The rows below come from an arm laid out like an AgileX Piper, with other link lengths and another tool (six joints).
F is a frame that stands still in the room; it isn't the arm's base.
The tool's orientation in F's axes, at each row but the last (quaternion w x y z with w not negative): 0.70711 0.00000 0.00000 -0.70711; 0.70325 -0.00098 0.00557 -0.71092; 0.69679 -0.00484 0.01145 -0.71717; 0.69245 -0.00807 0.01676 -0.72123; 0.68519 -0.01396 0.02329 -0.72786; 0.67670 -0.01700 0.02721 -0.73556; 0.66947 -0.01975 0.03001 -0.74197; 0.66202 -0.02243 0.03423 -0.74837; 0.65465 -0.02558 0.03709 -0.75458
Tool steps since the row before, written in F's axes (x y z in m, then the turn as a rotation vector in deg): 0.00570 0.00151 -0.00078 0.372 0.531 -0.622; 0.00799 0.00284 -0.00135 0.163 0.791 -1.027; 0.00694 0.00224 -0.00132 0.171 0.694 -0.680; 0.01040 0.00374 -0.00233 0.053 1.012 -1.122; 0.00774 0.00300 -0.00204 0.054 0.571 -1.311; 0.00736 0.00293 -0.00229 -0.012 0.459 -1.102; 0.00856 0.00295 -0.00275 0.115 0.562 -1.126; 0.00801 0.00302 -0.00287 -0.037 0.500 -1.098; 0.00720 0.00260 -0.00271 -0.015 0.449 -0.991
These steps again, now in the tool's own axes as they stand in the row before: -0.00151 0.00570 -0.00078 -0.531 0.372 -0.622; -0.00292 0.00797 -0.00129 -0.786 0.164 -1.031; -0.00243 0.00690 -0.00118 -0.692 0.167 -0.683; -0.00414 0.01032 -0.00201 -1.000 0.052 -1.133; -0.00344 0.00764 -0.00168 -0.558 0.089 -1.315; -0.00351 0.00722 -0.00188 -0.443 0.020 -1.108; -0.00378 0.00839 -0.00220 -0.559 0.137 -1.125; -0.00394 0.00779 -0.00229 -0.479 -0.008 -1.108; -0.00357 0.00698 -0.00213 -0.432 0.011 -0.998
